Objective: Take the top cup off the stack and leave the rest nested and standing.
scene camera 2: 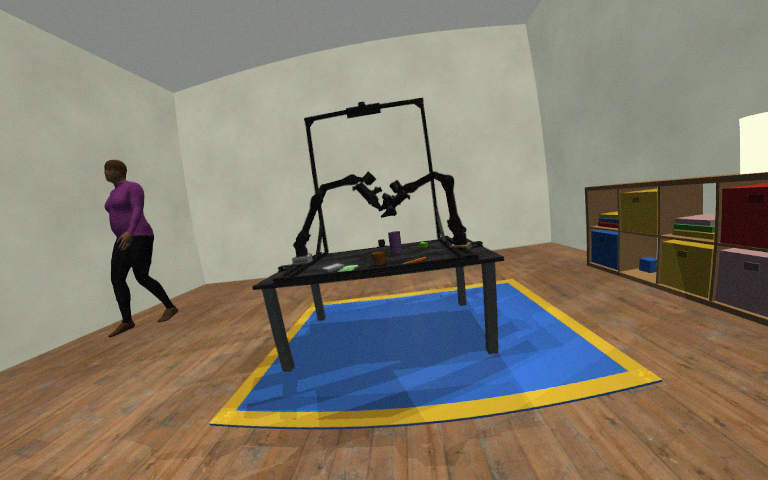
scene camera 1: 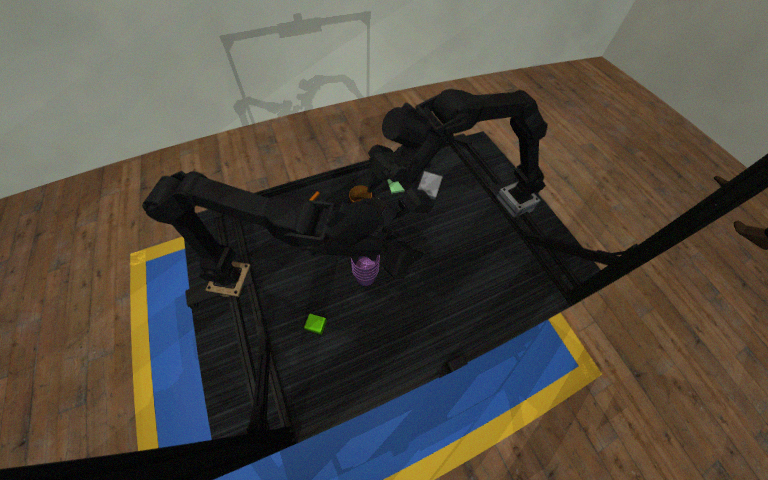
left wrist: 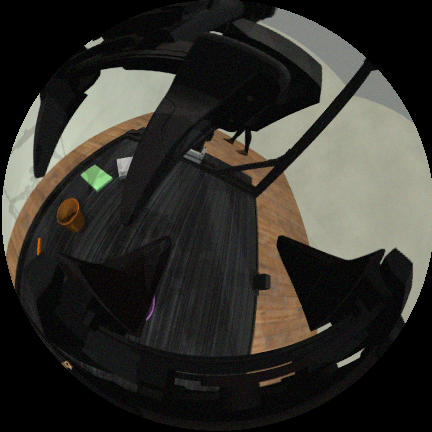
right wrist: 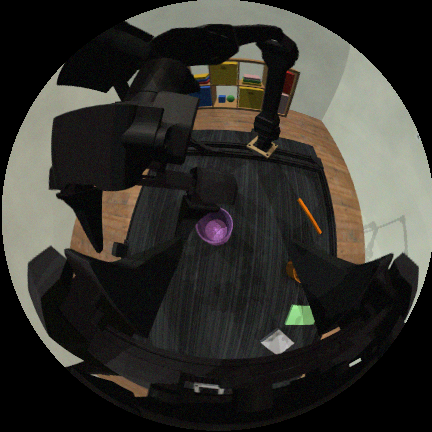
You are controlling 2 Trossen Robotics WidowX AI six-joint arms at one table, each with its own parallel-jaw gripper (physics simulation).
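Frame: origin at the left arm's base, x left, y back, z up, level; metres.
Seen in the pictures: left gripper, between the fingertips: (scene camera 2: 379, 214) (scene camera 1: 409, 245) (left wrist: 224, 241) (right wrist: 135, 254); right gripper, between the fingertips: (scene camera 2: 382, 210) (scene camera 1: 378, 206) (left wrist: 66, 193) (right wrist: 237, 244); left arm's base, origin of its link: (scene camera 2: 460, 244) (scene camera 1: 227, 276) (right wrist: 262, 144); right arm's base, origin of its link: (scene camera 2: 302, 255) (scene camera 1: 520, 194) (left wrist: 195, 147) (right wrist: 208, 391).
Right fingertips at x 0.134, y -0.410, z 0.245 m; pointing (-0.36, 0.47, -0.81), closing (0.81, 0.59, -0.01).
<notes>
Offsets run from my right fingertips to a thing's top centre. "*": to the spot under its first point.
A stack of nested purple cups {dy +0.020, dx -0.061, dz -0.143 m} (scene camera 1: 365, 271) (scene camera 2: 394, 242) (right wrist: 215, 227) stands upright on the table, with several rims showing one below another. The right wrist view looks down into its open top. A thin sliver of the purple stack {* dy +0.005, dx -0.088, dz -0.144 m} (left wrist: 151, 309) shows past a finger in the left wrist view. My left gripper (scene camera 1: 413, 234) (left wrist: 224, 241) is open and empty, above the table and beside the stack, at its right in scene camera 1. My right gripper (right wrist: 237, 244) is open and empty, higher up. Its fingertips are hard to make out in scene camera 1.
An orange cup {dy +0.084, dx +0.197, dz -0.214 m} (scene camera 1: 359, 193) (scene camera 2: 378, 258) (left wrist: 70, 214), a light green block {dy -0.026, dx +0.338, dz -0.264 m} (scene camera 1: 395, 186) (right wrist: 300, 315), a white block {dy -0.147, dx +0.327, dz -0.259 m} (scene camera 1: 430, 184) (right wrist: 277, 341) and an orange stick {dy +0.264, dx +0.161, dz -0.264 m} (scene camera 1: 314, 196) (right wrist: 310, 216) lie around the stack. A bright green block {dy +0.130, dx -0.221, dz -0.246 m} (scene camera 1: 314, 323) lies nearer. The two arms hang close together.
</notes>
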